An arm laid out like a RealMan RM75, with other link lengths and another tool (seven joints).
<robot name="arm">
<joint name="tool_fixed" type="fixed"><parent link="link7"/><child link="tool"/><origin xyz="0.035 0.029 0.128" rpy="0.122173 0 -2.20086"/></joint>
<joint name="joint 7" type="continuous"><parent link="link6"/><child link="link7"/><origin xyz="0 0 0.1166"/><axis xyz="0 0 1"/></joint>
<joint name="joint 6" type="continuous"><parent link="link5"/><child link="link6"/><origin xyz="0 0 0"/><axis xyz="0 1 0"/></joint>
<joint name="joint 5" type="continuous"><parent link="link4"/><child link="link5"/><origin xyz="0 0 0.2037"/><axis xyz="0 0 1"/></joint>
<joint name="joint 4" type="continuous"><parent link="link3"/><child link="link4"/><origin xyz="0 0 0"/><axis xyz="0 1 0"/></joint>
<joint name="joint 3" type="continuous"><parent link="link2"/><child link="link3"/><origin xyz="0 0 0.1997"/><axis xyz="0 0 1"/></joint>
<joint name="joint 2" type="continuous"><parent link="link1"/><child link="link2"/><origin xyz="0 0 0"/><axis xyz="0 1 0"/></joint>
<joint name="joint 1" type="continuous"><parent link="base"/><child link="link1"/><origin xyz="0 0 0.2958"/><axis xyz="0 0 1"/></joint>
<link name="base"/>
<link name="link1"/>
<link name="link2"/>
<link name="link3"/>
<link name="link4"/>
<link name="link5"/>
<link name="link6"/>
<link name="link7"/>
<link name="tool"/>
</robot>
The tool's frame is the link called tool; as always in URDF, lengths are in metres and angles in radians. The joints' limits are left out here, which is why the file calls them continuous.
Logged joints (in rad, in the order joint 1, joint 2, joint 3, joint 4, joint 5, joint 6, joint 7), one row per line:
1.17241, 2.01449, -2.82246, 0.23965, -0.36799, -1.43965, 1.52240
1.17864, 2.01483, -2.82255, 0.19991, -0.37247, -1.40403, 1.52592
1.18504, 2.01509, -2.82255, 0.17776, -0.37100, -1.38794, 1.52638
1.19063, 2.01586, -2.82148, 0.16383, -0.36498, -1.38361, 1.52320
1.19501, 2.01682, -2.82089, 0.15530, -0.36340, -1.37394, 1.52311
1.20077, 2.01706, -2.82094, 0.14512, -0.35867, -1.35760, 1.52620
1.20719, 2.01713, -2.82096, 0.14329, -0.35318, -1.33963, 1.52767
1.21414, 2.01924, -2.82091, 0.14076, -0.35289, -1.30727, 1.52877
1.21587, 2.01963, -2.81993, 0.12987, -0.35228, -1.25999, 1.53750
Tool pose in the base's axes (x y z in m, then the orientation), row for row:
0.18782, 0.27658, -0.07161, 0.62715, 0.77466, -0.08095, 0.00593
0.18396, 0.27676, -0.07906, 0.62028, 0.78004, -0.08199, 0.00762
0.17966, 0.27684, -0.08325, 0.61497, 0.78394, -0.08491, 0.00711
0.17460, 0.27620, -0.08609, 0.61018, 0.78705, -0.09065, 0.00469
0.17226, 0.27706, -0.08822, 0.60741, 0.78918, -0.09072, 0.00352
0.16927, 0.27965, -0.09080, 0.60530, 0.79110, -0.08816, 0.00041
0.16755, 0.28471, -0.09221, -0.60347, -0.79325, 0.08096, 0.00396
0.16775, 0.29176, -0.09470, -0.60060, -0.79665, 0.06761, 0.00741
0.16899, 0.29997, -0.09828, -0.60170, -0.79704, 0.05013, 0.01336
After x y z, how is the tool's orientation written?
As a quaternion, x y z w.
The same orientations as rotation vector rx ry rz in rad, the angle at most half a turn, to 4 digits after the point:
1.9628, 2.4245, -0.2534
1.9393, 2.4388, -0.2563
1.9233, 2.4517, -0.2656
1.9112, 2.4652, -0.2839
1.9040, 2.4737, -0.2844
1.9011, 2.4847, -0.2769
-1.8911, -2.4858, 0.2537
-1.8780, -2.4910, 0.2114
-1.8744, -2.4829, 0.1562

